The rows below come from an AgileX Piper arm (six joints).
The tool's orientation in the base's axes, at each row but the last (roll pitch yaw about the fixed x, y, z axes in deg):
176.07, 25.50, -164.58
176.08, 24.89, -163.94
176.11, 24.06, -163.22
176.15, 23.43, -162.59
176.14, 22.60, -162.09
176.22, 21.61, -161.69
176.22, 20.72, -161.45
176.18, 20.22, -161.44
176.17, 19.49, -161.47
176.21, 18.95, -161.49
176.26, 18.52, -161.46
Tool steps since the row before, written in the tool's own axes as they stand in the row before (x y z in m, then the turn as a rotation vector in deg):
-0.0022, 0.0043, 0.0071, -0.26, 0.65, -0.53
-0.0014, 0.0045, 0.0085, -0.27, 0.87, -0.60
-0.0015, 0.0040, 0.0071, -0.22, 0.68, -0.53
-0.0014, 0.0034, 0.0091, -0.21, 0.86, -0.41
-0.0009, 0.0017, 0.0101, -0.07, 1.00, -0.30
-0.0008, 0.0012, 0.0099, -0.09, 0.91, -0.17
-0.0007, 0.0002, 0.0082, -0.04, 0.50, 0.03
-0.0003, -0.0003, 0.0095, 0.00, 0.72, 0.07
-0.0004, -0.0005, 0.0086, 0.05, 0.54, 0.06
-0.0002, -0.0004, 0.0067, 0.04, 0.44, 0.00
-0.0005, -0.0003, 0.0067, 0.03, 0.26, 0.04
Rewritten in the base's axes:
0.0035, 0.0059, -0.0052, -0.17, 0.59, 0.63
0.0031, 0.0062, -0.0068, -0.26, 0.79, 0.71
0.0027, 0.0055, -0.0056, -0.22, 0.61, 0.61
0.0034, 0.0053, -0.0076, -0.24, 0.79, 0.51
0.0037, 0.0037, -0.0089, -0.37, 0.91, 0.37
0.0036, 0.0031, -0.0088, -0.28, 0.85, 0.25
0.0031, 0.0018, -0.0074, -0.12, 0.49, 0.02
0.0033, 0.0015, -0.0088, -0.22, 0.69, -0.02
0.0031, 0.0011, -0.0080, -0.21, 0.50, -0.04
0.0022, 0.0008, -0.0063, -0.18, 0.40, 0.01
0.0024, 0.0010, -0.0062, -0.10, 0.24, -0.03

